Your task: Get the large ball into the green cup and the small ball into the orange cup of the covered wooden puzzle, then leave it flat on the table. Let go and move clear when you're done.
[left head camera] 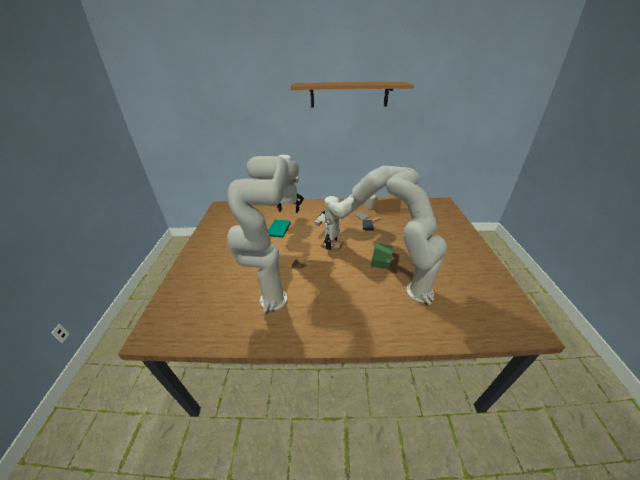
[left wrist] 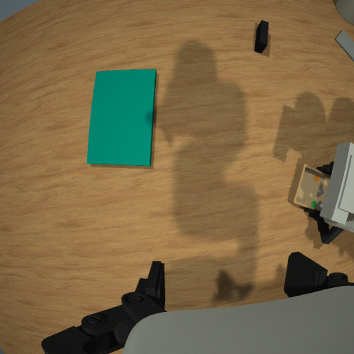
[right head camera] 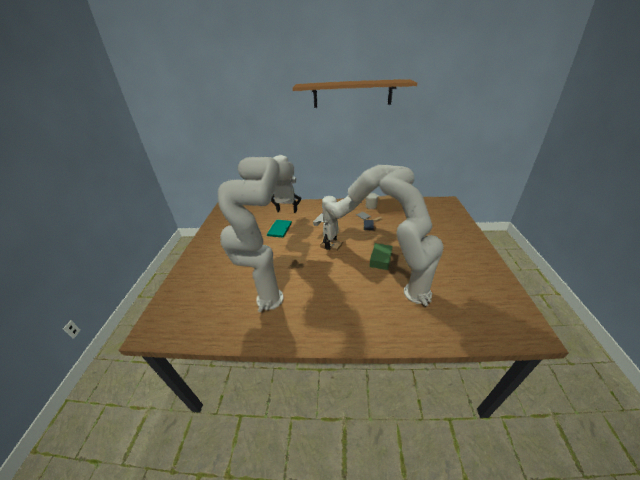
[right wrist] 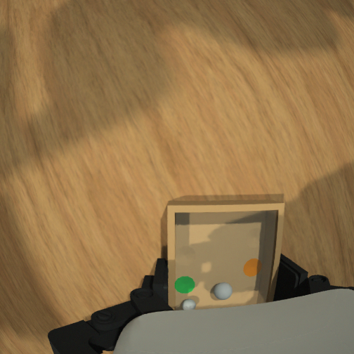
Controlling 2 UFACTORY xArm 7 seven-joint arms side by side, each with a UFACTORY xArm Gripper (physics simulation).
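Places are measured from the left arm's base along level axes (x ahead, y left, z up), in centimetres.
Pixels of known places: left gripper, fingertip midpoint: [left head camera: 288, 211] [right head camera: 287, 211]; right gripper, fingertip midpoint: [left head camera: 331, 245] [right head camera: 331, 245]; left arm's base at its link origin: [left head camera: 273, 299] [right head camera: 270, 299]; right arm's base at its link origin: [left head camera: 419, 292] [right head camera: 417, 293].
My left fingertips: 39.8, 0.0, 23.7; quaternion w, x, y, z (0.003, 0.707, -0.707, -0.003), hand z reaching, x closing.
Observation:
Ahead of a thing's pixels: the offset from my left fingertips to its top centre, as dx, dy, dz.
The wooden puzzle @[+3.4, -22.4, -21.5] [left head camera: 338, 244] [right head camera: 337, 244] [left wrist: 307, 192] [right wrist: 225, 206] is a shallow tray on or close above the table. In the right wrist view, the green cup [right wrist: 184, 284] is at its left and the orange cup [right wrist: 252, 267] at its right. The large grey ball [right wrist: 223, 291] lies between and below them, outside both. The small ball [right wrist: 188, 304] lies just below the green cup. My right gripper [left head camera: 331, 243] [right head camera: 329, 243] [right wrist: 220, 277] is shut on the puzzle's two side walls. My left gripper [left head camera: 288, 209] [right head camera: 286, 210] [left wrist: 228, 278] is open and empty, high above the table.
A teal book @[+16.6, +12.7, -22.2] [left head camera: 279, 227] [right head camera: 279, 227] [left wrist: 121, 117] lies left of the puzzle. A green block @[-5.2, -50.4, -18.9] [left head camera: 382, 256] [right head camera: 381, 256] stands to its right. Behind are a dark blue box @[+26.1, -42.7, -21.9] [left head camera: 367, 225], a pale cup @[+51.9, -44.7, -15.1] [left head camera: 369, 202] and a brown box @[+46.6, -56.3, -13.1] [left head camera: 387, 204]. A small black block [left wrist: 261, 36] also lies there.

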